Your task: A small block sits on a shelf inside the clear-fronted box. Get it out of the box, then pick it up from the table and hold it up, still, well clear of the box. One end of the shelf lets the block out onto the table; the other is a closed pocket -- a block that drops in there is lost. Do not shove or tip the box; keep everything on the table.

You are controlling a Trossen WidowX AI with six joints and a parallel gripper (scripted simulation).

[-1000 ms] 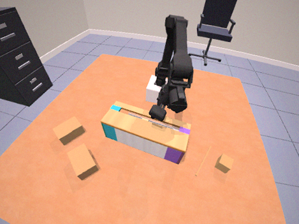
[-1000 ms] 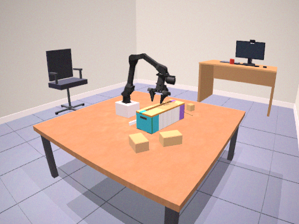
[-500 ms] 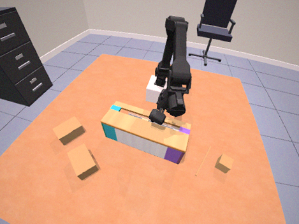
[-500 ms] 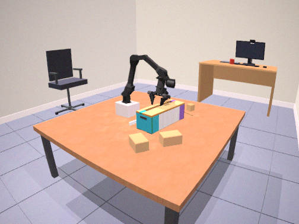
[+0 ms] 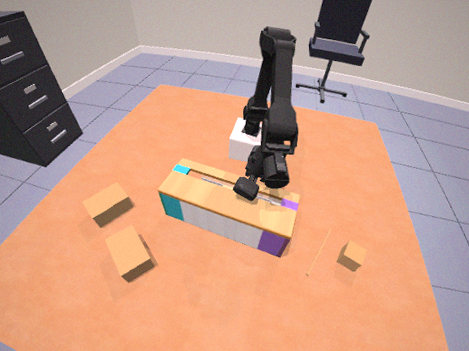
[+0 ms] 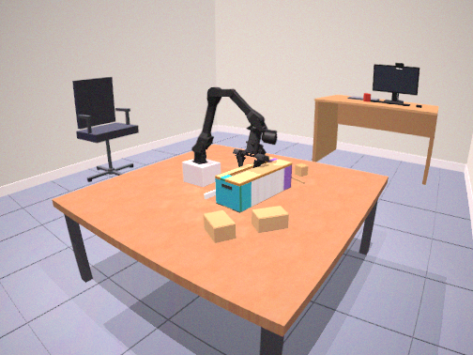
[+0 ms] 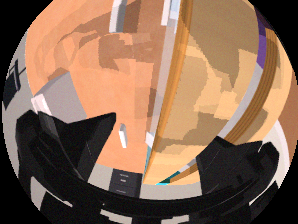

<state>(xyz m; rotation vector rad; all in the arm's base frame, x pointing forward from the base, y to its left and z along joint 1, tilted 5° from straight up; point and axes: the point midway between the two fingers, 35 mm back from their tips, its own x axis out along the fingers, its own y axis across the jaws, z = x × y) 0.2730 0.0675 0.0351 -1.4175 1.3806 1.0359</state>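
My gripper tip is 50 mm short of the pale block and 40 mm to the left of it. From my gripper tip the other things lie so: thin stick 80 mm ahead, 280 mm to the left, 80 mm below; box 30 mm ahead, 20 mm to the right, 30 mm below.
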